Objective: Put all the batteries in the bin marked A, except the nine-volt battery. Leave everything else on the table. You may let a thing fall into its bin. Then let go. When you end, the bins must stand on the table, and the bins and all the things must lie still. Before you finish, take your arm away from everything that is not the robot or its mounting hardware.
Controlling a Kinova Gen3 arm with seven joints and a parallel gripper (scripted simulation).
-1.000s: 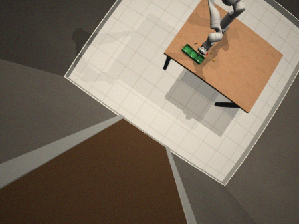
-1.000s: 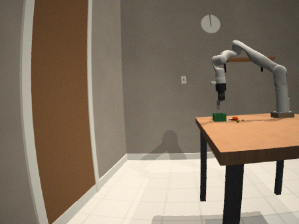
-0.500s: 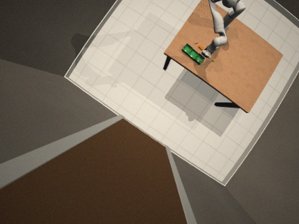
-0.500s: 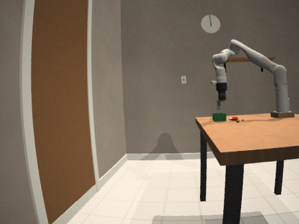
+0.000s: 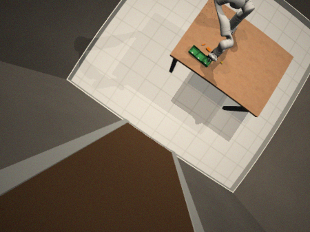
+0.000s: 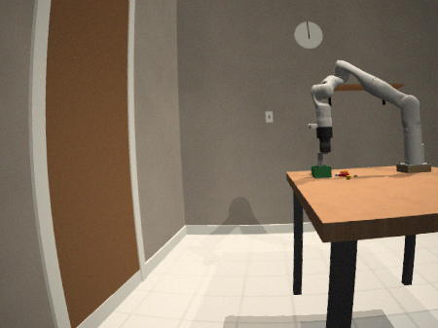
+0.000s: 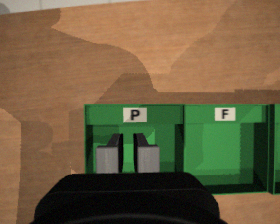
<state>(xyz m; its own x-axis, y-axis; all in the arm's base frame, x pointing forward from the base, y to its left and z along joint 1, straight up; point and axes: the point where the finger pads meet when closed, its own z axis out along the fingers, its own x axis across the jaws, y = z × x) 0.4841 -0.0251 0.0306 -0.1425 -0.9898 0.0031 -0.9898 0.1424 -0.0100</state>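
My gripper is now 150 mm past the orange cylindrical battery, 120 mm to the left of it and 60 mm above it. Also, from my hand: green bin strip (90 mm to the right, 50 mm below, 20 mm behind); then orange nine-volt battery (140 mm behind, 60 mm below, 40 mm to the right); then red thing (90 mm behind, 60 mm below, 20 mm to the left).
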